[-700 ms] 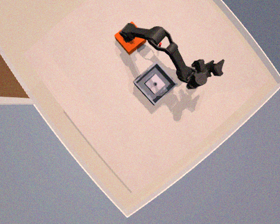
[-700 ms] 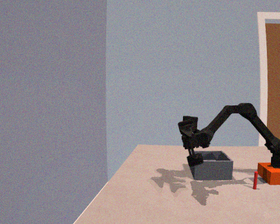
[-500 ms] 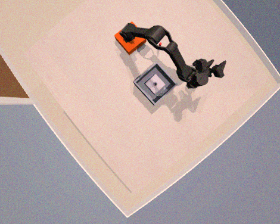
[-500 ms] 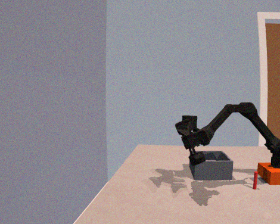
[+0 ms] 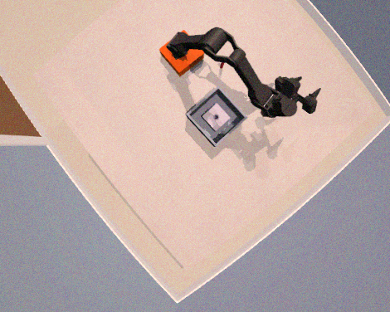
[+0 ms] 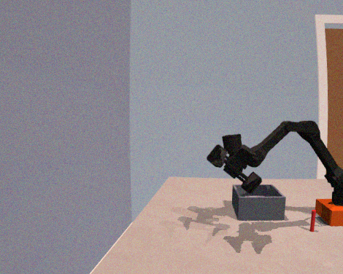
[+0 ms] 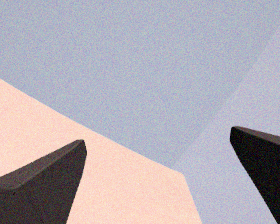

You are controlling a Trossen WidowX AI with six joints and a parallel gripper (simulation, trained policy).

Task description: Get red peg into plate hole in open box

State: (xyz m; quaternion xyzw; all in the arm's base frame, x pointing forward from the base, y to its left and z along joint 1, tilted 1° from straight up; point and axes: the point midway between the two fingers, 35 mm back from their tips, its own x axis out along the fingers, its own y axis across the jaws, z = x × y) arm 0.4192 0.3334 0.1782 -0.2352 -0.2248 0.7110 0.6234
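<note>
Right now my gripper tip is 27 cm past the red peg, 21 cm to the left of it and 20 cm above it. Also, from my gripper tip: plate 36 cm to the right, 20 cm below, 6 cm behind; grey box 36 cm to the right, 22 cm below, 6 cm behind.
</note>
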